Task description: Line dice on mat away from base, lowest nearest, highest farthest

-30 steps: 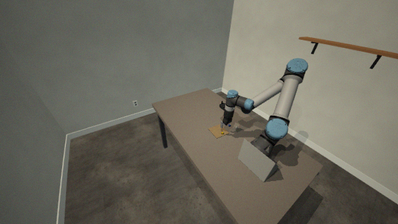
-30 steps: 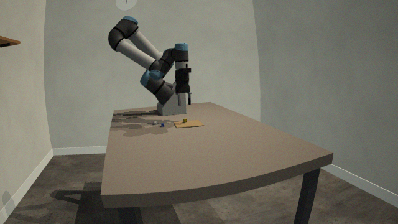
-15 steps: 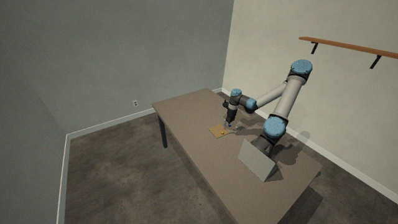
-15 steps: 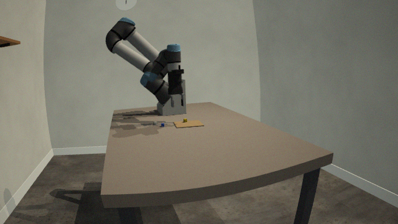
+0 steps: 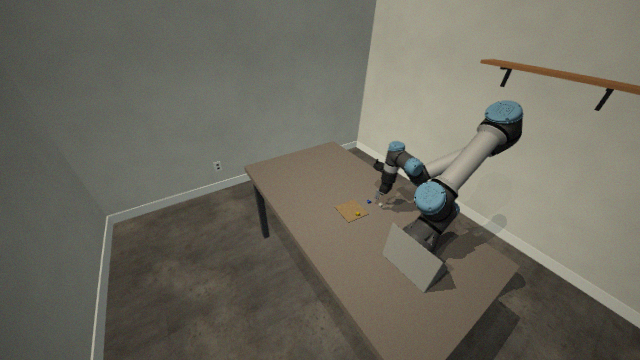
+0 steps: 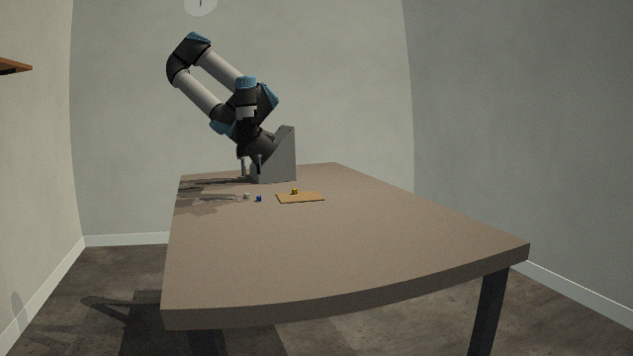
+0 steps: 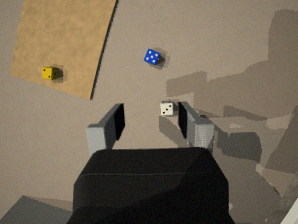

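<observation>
The white die is 9 cm below my hand, 2 cm to the right of it and 1 cm behind it. Also, from my hand: yellow die 15 cm to the left, 8 cm below, 1 cm ahead; then tan mat 15 cm to the left, 9 cm below, 6 cm ahead; then blue die 9 cm below, 5 cm ahead, 1 cm to the left.
</observation>
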